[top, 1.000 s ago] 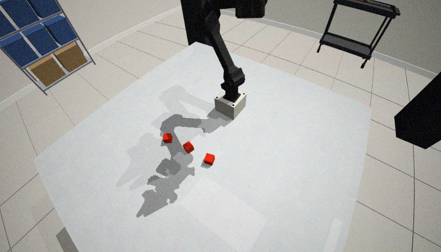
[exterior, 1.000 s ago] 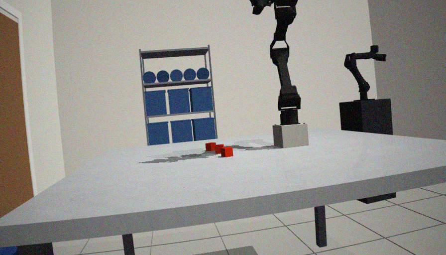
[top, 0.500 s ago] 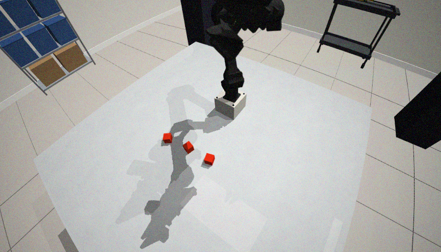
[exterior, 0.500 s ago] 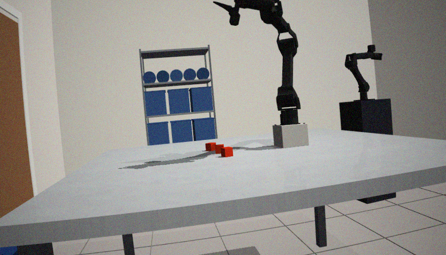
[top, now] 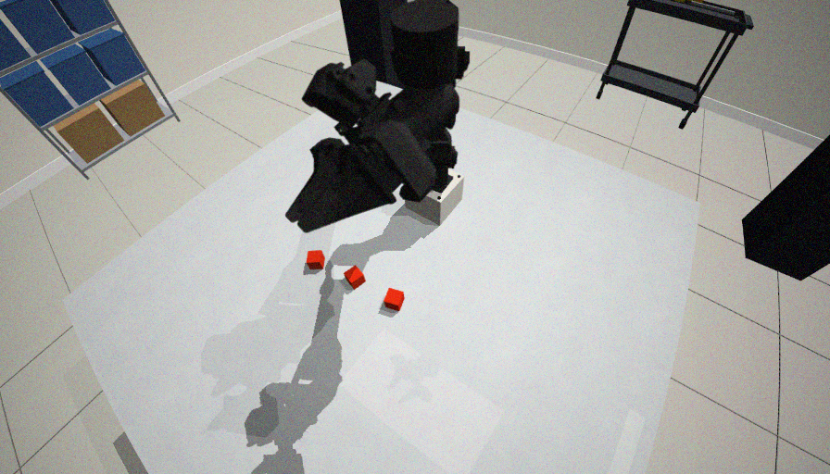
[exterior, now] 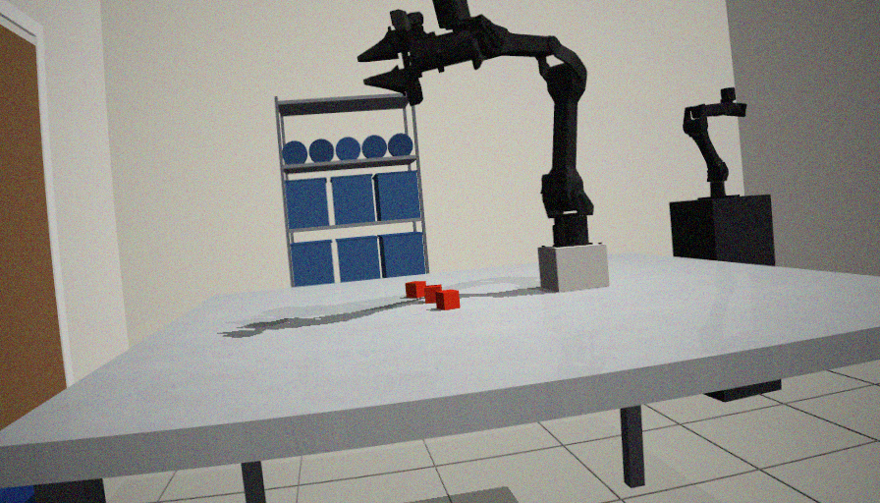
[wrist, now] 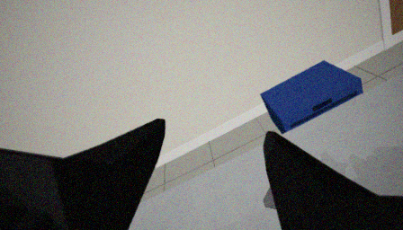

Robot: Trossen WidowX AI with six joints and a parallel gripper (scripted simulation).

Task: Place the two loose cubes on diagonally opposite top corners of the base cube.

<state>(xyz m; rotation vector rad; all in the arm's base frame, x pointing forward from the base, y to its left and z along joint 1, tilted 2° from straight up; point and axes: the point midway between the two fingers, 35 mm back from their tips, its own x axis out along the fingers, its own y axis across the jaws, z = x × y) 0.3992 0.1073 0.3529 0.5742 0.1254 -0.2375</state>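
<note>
Now: the red cube 12 cm behind my gripper tip, 25 cm to the right of it and 43 cm below it.
</note>
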